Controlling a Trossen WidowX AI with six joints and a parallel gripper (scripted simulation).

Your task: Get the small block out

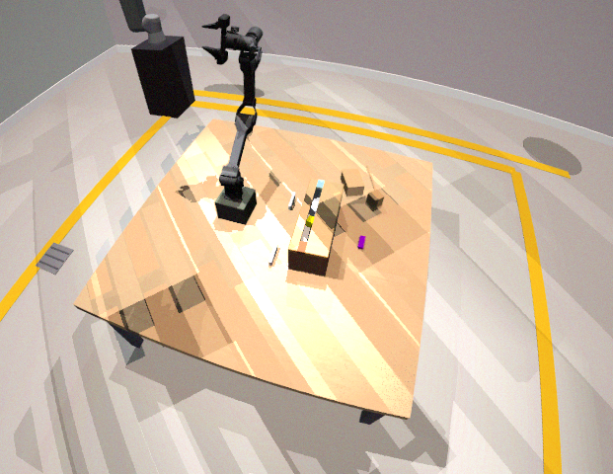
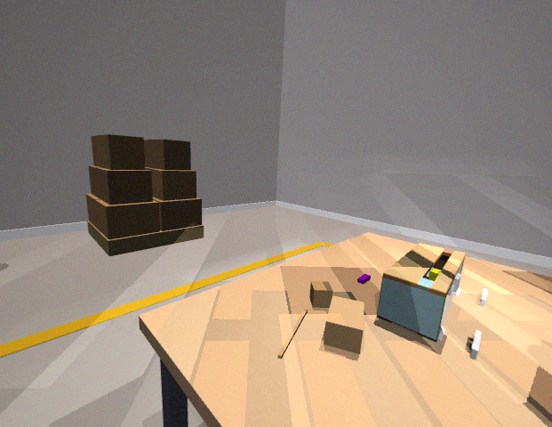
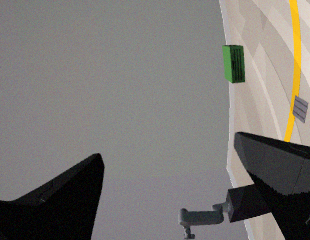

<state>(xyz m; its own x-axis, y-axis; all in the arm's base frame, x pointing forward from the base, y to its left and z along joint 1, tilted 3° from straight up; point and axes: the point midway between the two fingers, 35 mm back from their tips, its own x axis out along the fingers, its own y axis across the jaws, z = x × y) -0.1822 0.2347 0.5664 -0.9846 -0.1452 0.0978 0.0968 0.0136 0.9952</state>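
My gripper tip is now 530 mm short of the clear-fronted box, 270 mm to the left of it and 600 mm above it. Round my gripper tip: yellow block (550 mm ahead, 280 mm to the right, 580 mm below); then thin wooden stick (730 mm ahead, 150 mm to the left, 660 mm below); then purple block (760 mm ahead, 250 mm to the right, 660 mm below).
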